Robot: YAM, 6 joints.
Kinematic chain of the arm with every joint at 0, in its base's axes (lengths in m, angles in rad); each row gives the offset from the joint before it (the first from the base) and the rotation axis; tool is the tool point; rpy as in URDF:
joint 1: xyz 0 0 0.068 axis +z
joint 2: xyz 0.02 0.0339 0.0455 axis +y
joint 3: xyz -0.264 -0.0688 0 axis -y
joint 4: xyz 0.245 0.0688 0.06 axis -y
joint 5: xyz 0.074 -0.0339 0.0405 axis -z
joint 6: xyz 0.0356 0 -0.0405 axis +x
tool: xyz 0 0 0 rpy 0 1.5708 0
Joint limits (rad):
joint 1: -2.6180..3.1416
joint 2: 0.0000..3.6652
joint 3: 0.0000..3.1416
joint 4: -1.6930..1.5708
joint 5: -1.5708..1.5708
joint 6: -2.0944..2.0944
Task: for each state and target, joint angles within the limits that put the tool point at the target. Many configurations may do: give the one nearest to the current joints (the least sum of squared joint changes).
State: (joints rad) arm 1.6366 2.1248 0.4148 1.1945 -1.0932 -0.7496
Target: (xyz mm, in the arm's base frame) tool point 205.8 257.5 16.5
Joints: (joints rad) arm 0.8059 2.3202 0.6888 1.1642 -0.9942 -0.7496
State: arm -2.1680 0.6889 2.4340 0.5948 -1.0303 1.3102
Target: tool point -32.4 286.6 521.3
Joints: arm -1.3435 0.2877 1.7078 0.5116 -1.1882 1.3102
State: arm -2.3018 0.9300 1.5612 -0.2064 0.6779 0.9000
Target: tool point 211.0 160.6 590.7
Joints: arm -2.5697 0.5101 2.0722 -0.0292 0.6260 0.9000
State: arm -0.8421 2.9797 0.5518 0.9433 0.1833 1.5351
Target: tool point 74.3 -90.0 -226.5
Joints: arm -0.8299 3.2844 0.7761 0.9122 0.1673 1.5351
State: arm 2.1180 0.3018 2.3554 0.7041 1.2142 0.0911
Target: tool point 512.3 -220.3 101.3
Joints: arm 2.6730 0.0000 2.7460 1.0754 1.3588 0.0911
